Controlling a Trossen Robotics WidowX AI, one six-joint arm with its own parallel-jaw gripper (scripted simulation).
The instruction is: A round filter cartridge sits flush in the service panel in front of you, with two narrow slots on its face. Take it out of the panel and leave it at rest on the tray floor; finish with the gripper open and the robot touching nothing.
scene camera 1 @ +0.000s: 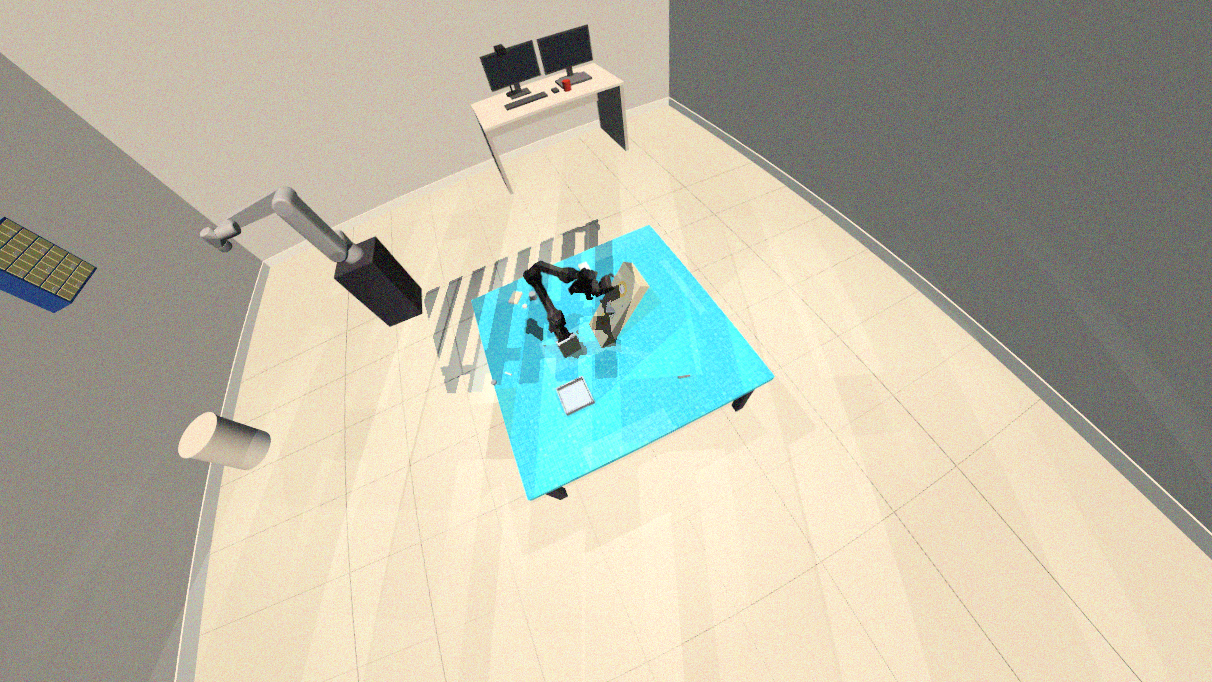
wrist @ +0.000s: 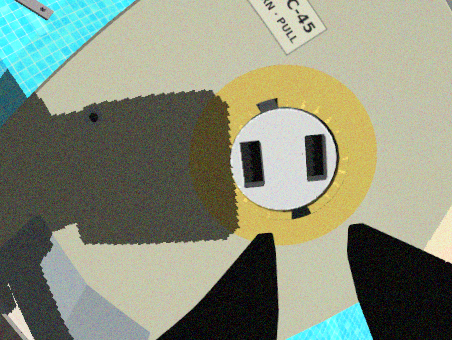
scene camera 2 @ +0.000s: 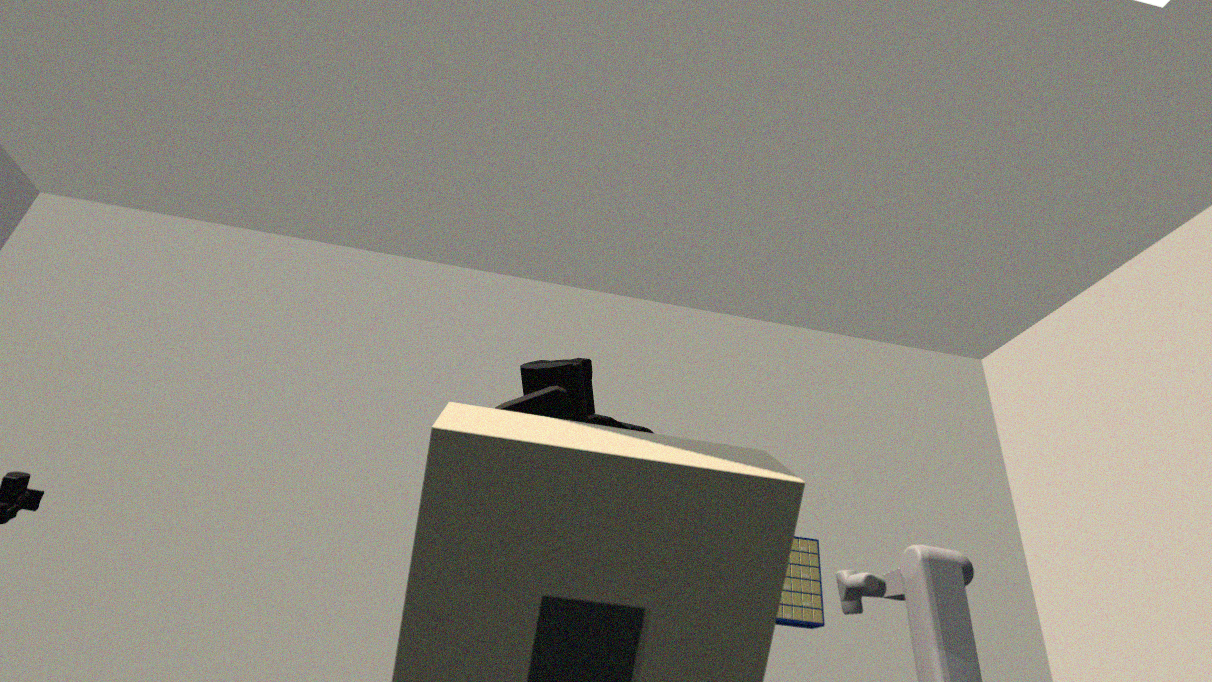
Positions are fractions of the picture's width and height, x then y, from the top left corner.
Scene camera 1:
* beige service panel: 0.50,0.48
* grey tray: 0.47,0.58
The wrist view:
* my gripper: 0.69,0.72
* white round filter cartridge: 0.63,0.47
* beige service panel: 0.28,0.45
